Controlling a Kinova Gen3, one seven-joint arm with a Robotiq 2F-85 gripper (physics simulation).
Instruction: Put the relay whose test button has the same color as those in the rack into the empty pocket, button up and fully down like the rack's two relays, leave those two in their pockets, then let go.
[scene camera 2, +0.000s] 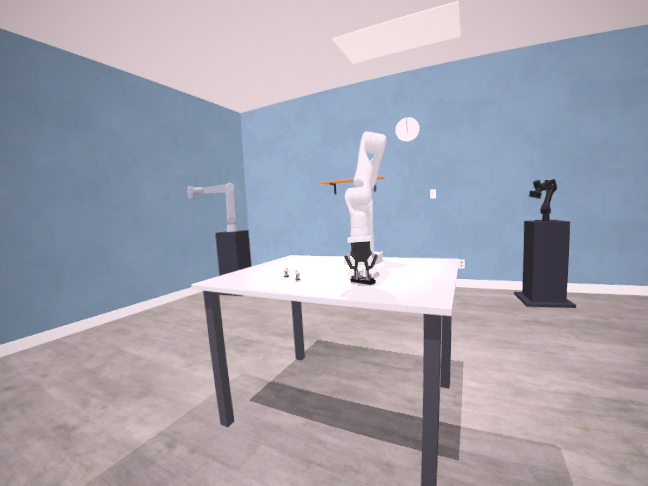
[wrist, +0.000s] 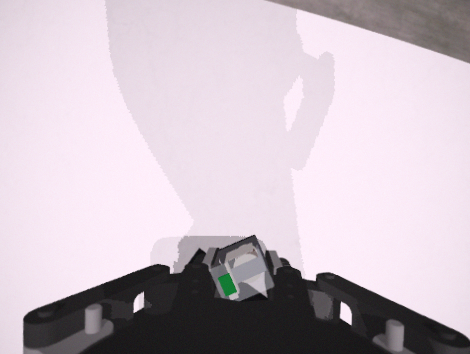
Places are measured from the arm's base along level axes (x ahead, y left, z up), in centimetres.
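Pixels of known places: gripper, fingertip midpoint: (scene camera 2: 362, 279) (wrist: 241, 263).
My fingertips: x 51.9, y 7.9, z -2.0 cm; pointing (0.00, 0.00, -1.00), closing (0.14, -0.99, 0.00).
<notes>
For each thing: its top centre in the pictures, then the offset to it from my fingertips. "pt": a spot on its surface instead. Level surfaces: height alone.
- clear-cased relay, middle of its top: (wrist: 241, 279) dx +0.6, dy +0.1, dz +4.4 cm
- black rack, surface spot: (scene camera 2: 371, 281) pt dx -1.0, dy +3.6, dz -1.0 cm
- white table, its level: dz -2.3 cm
My gripper (scene camera 2: 362, 276) (wrist: 241, 263) is shut on a clear-cased relay (wrist: 250, 271) with a green test button facing up toward the wrist camera. The relay sits turned at an angle between the fingertips. The fingertips are low, right at the black rack (scene camera 2: 371, 281) (wrist: 198, 256); in the wrist view a dark corner of the rack shows at the left fingertip. The rack's two relays and the empty pocket are hidden by the gripper and the held relay. How deep the held relay stands cannot be told.
Two small loose relays (scene camera 2: 286, 272) (scene camera 2: 297, 275) stand on the white table (scene camera 2: 324, 292), left of the rack in the scene view; their button colors are too small to tell. A grey arm (scene camera 2: 230, 206) and a black arm (scene camera 2: 546, 198) stand on pedestals beyond the table.
</notes>
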